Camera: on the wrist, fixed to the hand. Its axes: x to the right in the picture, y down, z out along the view.
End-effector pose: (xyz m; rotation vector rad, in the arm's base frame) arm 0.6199 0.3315 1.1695 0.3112 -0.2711 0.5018
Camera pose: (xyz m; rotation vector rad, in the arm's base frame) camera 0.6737 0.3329 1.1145 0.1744 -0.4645 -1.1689
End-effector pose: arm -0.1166 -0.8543 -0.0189 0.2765 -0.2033 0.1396
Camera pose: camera -0.0724 -0.8707 -0.0797 0.0156 -0.4056 -1.5098
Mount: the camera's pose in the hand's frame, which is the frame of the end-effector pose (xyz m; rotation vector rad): 0.0279 -0.0385 -0.0605 -0.3879 -0.4551 -1.5633
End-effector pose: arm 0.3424 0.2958 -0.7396 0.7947 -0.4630 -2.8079
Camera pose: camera 0.3478 0.3097 -0.8151 -0.1882 -0.5266 1.8224
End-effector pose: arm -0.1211 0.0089 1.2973 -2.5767 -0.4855 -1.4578
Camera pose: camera -0.1699 0.0340 1.3512 1.4022 1.5524 0.5602
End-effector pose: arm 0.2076 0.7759 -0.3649 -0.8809 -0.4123 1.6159
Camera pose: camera 0.2774 0.7999 -0.3866 -0.1983 -1.3399 0.2230
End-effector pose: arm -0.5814 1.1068 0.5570 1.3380 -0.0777 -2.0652
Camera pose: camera -0.5573 1.1389 0.4914 -0.4011 -1.1046 2.3757
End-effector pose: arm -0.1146 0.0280 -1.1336 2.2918 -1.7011 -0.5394
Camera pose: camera -0.0483 0.0110 -1.0985 -2.6816 -0.4983 1.4285
